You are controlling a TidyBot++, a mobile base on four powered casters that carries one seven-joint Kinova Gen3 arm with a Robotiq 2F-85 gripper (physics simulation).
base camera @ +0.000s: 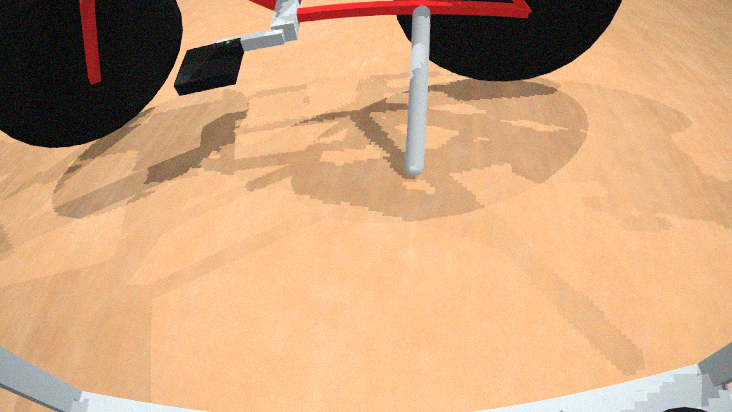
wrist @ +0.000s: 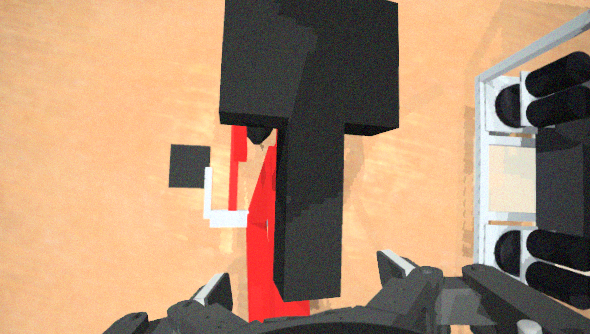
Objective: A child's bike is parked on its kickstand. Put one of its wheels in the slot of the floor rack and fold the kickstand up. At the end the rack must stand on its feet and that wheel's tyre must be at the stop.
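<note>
My gripper in sight, a child's bike too.
</note>
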